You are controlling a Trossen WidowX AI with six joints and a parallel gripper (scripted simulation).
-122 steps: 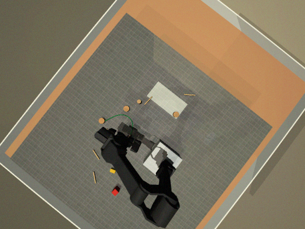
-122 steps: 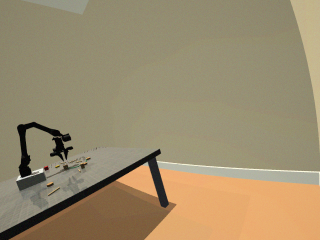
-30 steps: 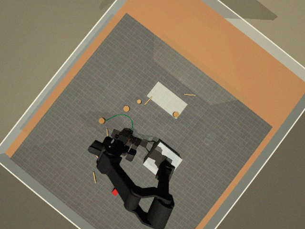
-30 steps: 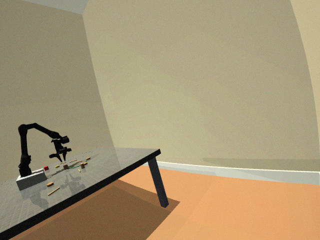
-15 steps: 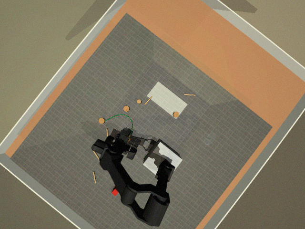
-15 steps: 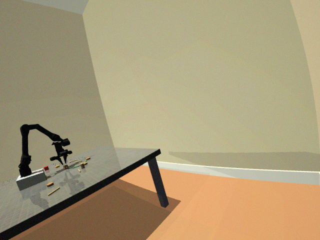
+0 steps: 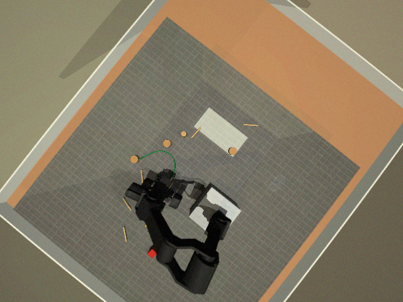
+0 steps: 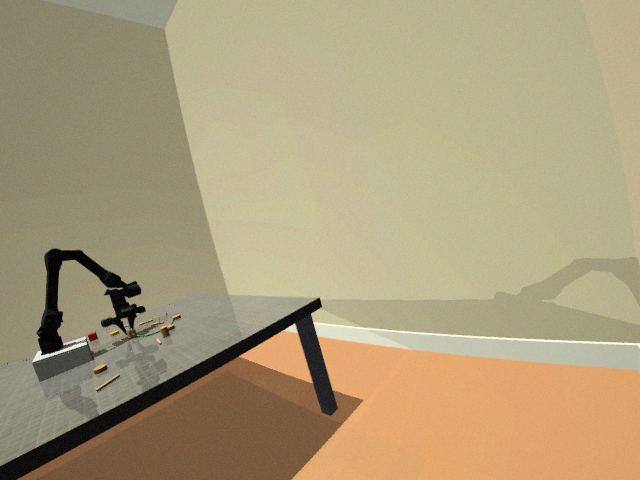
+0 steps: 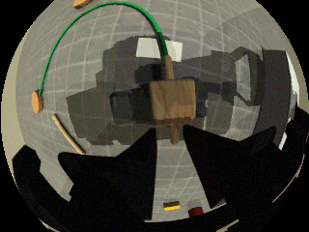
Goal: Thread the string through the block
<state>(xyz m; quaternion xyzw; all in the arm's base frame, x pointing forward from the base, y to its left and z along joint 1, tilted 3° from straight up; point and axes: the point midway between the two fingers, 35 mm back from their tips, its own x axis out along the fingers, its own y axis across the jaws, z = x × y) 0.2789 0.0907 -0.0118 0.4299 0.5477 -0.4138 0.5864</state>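
My gripper tip is 30 mm to the left of the wooden block and 10 mm short of it. The rest, counted from my gripper tip: yellow cube 190 mm to the left, 70 mm behind, 10 mm below; then round button 220 mm ahead, 10 mm to the left, 10 mm below; then thin wooden stick 40 mm to the right, 10 mm ahead.
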